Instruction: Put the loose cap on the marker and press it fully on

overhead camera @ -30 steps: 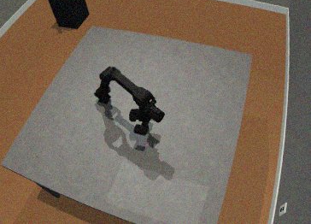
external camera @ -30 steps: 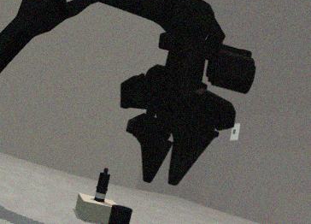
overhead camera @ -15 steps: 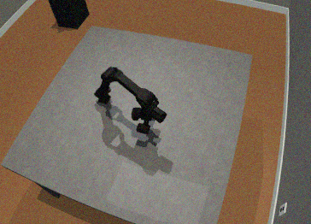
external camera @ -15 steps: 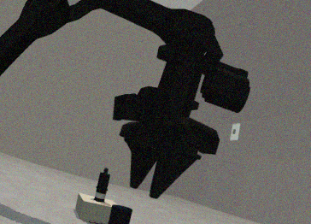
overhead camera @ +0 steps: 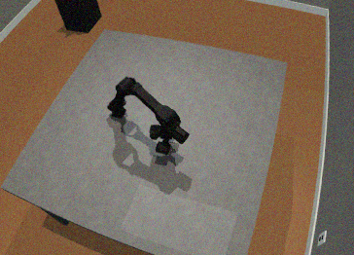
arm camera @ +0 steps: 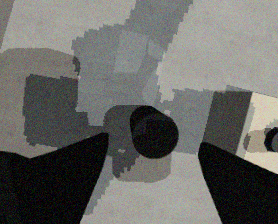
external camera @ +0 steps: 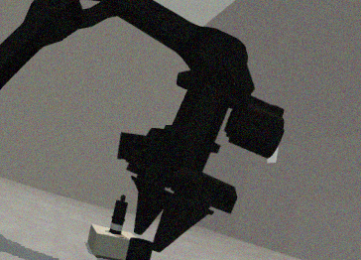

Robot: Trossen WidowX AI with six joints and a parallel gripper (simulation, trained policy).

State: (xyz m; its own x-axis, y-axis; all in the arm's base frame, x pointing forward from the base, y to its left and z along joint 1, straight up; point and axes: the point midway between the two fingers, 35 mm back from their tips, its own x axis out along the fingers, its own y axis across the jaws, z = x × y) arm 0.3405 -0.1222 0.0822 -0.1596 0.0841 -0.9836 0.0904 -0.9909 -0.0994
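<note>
The black cap lies 2 cm below my gripper tip. The rest, counted from my gripper tip: holder block (1 cm behind, 11 cm to the left, 3 cm below).
</note>
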